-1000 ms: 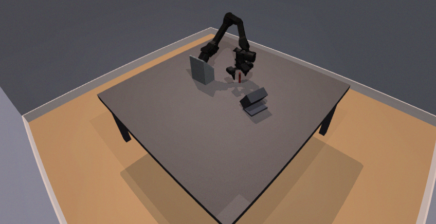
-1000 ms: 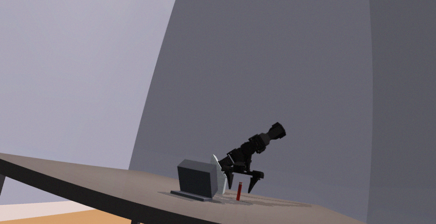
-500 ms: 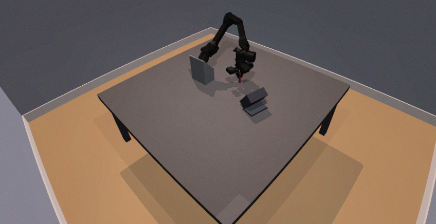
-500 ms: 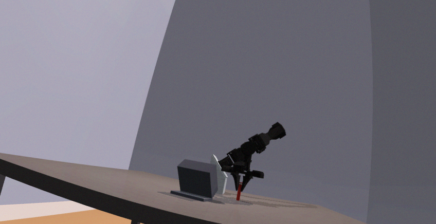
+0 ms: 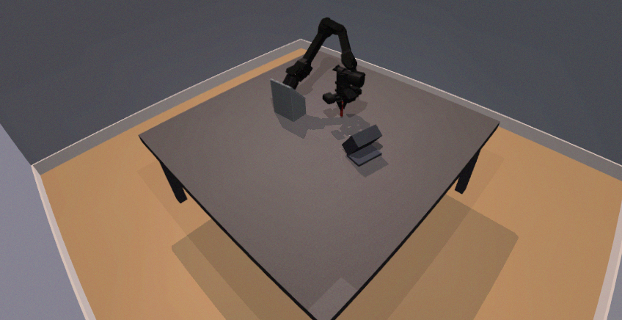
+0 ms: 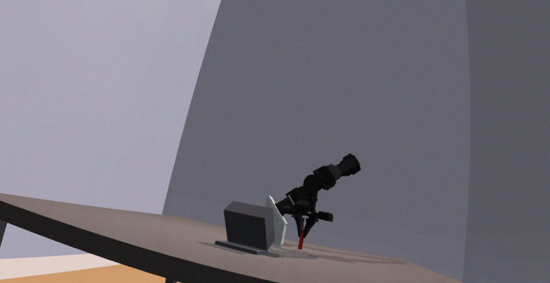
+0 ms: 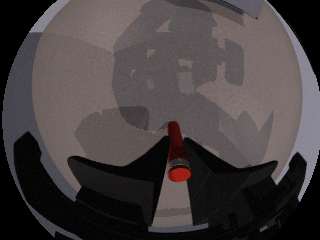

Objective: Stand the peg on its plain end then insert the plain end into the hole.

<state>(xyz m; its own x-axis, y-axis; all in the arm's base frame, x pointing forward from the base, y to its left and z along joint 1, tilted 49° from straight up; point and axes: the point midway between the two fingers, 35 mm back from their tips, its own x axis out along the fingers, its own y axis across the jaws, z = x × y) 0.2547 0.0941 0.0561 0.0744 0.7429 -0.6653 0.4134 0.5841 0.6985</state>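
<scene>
Right now the sloped panel is 210 mm ahead of my gripper tip, 170 mm to the right of it and 20 mm above it. Round my gripper tip: flat base plate: 230 mm ahead, 170 mm to the right, 50 mm below; then red peg: 20 mm above.
</scene>
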